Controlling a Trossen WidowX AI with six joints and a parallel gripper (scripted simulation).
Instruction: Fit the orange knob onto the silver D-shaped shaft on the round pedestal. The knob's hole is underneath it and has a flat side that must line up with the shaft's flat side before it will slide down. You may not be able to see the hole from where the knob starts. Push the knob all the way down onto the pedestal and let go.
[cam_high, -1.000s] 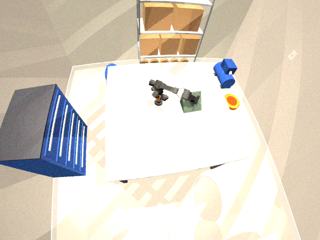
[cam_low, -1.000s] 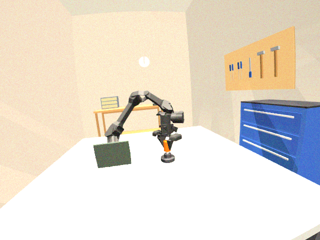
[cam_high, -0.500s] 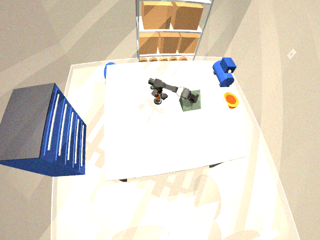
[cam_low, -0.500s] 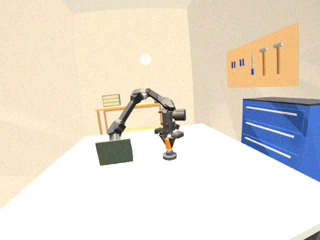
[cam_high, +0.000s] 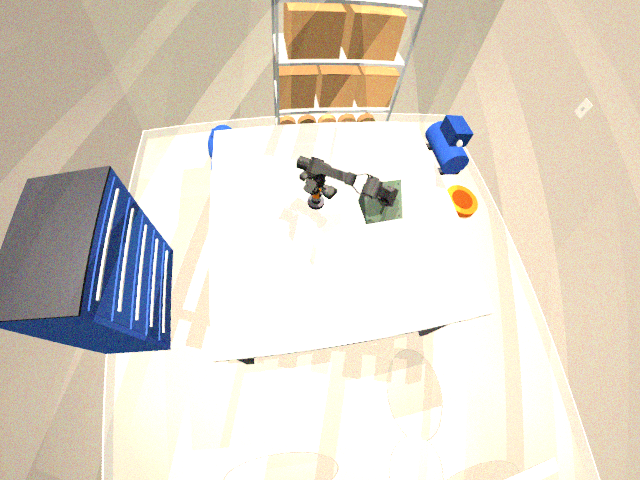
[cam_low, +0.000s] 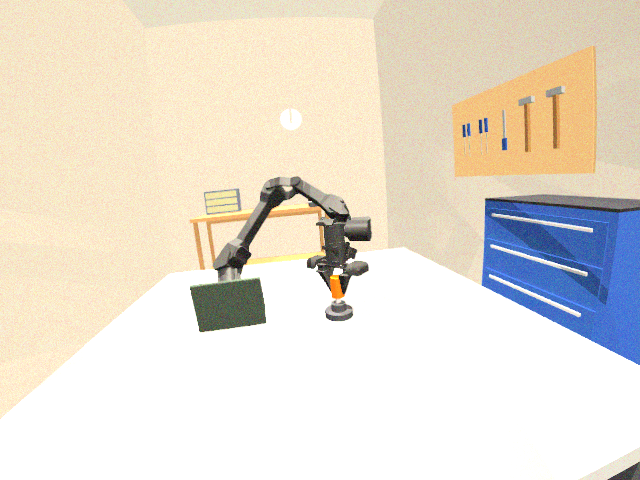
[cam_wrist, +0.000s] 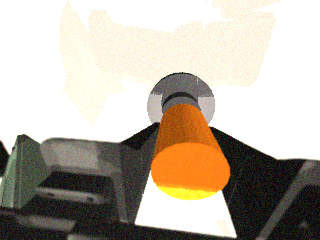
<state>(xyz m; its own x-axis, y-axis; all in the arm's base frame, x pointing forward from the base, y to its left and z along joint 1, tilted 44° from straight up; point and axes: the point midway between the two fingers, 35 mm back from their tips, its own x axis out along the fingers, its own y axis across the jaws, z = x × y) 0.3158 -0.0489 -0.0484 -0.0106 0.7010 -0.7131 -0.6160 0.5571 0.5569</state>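
My gripper tip is 3 cm below the orange knob. Also, from my gripper tip: round grey pedestal: 4 cm below.
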